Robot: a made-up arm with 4 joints.
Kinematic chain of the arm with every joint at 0, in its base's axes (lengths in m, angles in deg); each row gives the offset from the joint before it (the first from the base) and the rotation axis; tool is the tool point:
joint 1: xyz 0 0 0.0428 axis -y
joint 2: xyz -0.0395 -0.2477 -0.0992 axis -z
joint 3: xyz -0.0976 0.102 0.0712 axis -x
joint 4: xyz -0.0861 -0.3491 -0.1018 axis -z
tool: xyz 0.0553 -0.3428 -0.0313
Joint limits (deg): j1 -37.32..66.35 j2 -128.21..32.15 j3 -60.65..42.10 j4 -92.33..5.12
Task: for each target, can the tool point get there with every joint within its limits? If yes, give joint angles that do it. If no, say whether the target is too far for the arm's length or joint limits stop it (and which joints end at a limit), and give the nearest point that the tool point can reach.
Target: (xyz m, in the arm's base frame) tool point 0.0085 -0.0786 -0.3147
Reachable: yes | joints 7.87 -105.59 -44.11 -83.50
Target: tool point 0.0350 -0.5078 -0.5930
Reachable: yes | joints -0.82 -41.93 -49.01 -2.82
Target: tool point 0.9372 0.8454 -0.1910
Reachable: no: too far | nearest point 0.4588 0.0599 -0.0717 | short by 0.927 m
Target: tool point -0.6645 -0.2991 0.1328
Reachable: no: joint limits stop it (at a limit: joint 2, joint 3, joint 4) | nearest point -0.5524 -0.5891 0.1176 | short by 0.311 m
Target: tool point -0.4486 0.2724 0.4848
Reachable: no: joint limits stop it (at a limit: joint 1, joint 2, joint 3) | nearest point -0.1478 0.0555 0.4248 | short by 0.376 m
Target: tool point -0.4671 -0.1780 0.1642
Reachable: no: joint limits stop it (at a limit: joint 1, joint 2, joint 3, joint 4) | nearest point -0.3634 -0.1747 -0.1042 | short by 0.288 m
